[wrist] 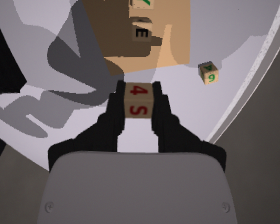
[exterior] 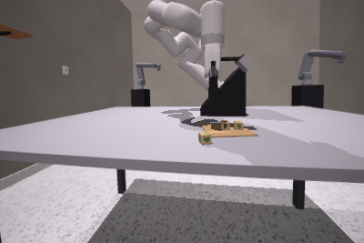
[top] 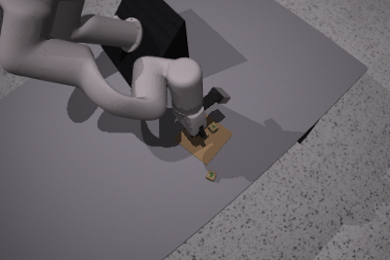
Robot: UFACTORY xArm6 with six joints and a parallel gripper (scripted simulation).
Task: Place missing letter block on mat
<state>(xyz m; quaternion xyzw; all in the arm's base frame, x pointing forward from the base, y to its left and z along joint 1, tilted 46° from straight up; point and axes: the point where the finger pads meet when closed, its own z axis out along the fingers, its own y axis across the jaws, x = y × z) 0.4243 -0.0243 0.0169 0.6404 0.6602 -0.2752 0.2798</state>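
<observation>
Right now the mat is 4 cm to the left of my hand and 12 cm below it.
</observation>
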